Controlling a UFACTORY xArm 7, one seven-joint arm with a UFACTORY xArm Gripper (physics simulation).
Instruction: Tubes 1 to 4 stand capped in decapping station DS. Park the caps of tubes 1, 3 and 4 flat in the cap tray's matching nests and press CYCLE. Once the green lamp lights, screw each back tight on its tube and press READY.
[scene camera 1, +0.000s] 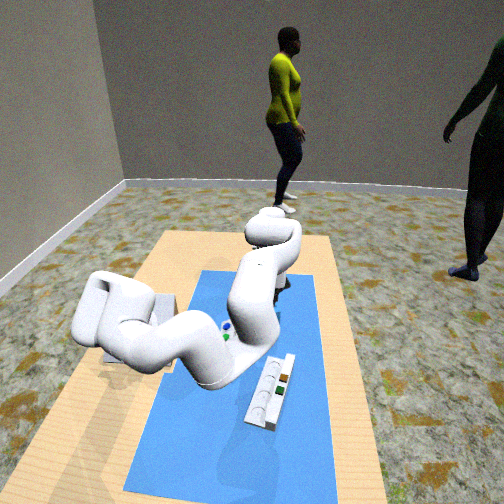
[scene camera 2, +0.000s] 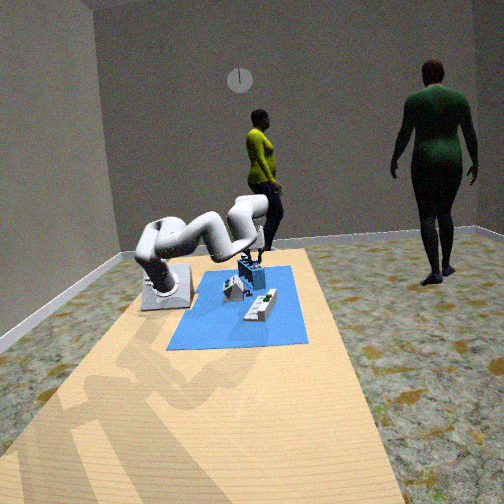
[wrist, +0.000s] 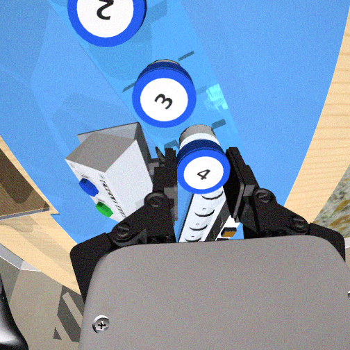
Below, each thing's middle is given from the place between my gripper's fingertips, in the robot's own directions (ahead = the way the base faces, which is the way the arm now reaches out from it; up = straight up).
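Labels:
Button box (wrist: 113, 165): 9 cm to the right of my hand, 8 cm behind it, 7 cm below it.

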